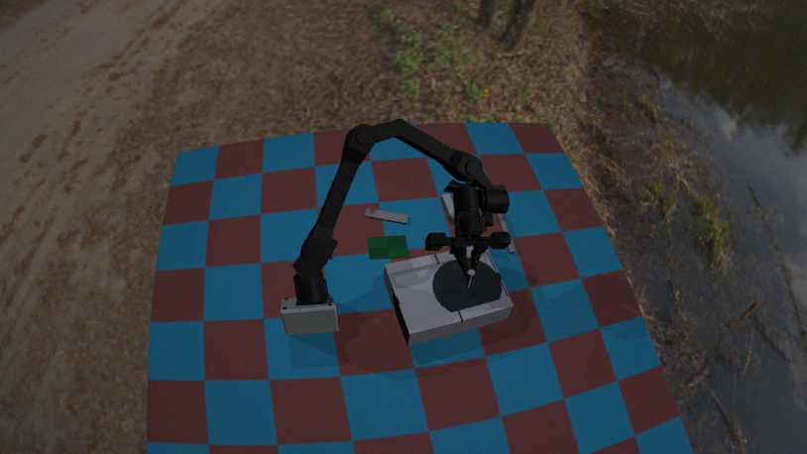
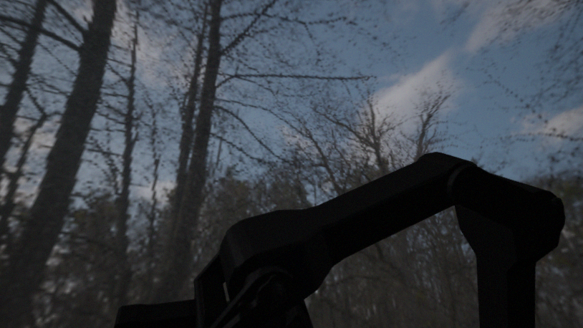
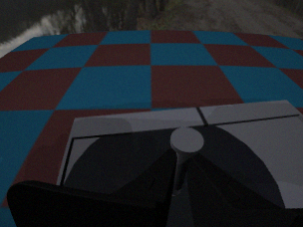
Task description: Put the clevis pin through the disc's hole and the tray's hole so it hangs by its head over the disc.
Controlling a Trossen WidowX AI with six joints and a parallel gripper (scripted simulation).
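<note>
The steel clevis pin is 1 cm below my gripper tip. Also, from my gripper tip: steel tray 5 cm below, 4 cm behind, 1 cm to the left; flat green piece 17 cm to the left, 16 cm behind, 9 cm below; dark round disc 3 cm below, 1 cm to the left.
</note>
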